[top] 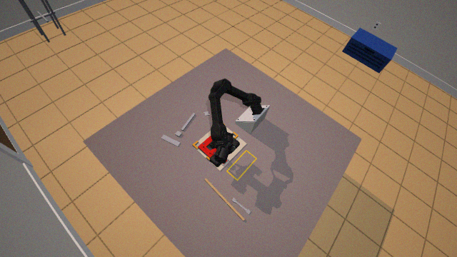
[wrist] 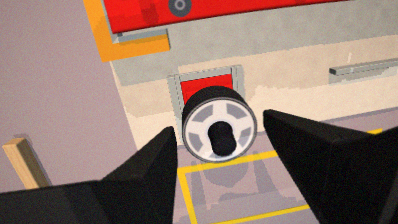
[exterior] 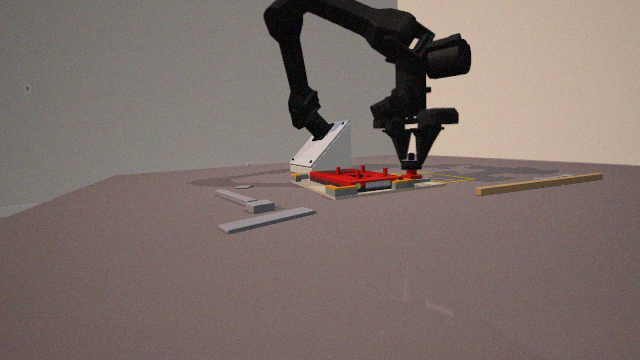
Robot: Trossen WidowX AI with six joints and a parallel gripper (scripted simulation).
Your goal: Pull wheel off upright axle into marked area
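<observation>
My gripper tip is right at the wheel. The rest, counted from my gripper tip: wooden stick (180 mm ahead, 130 mm to the left, 30 mm below).
</observation>
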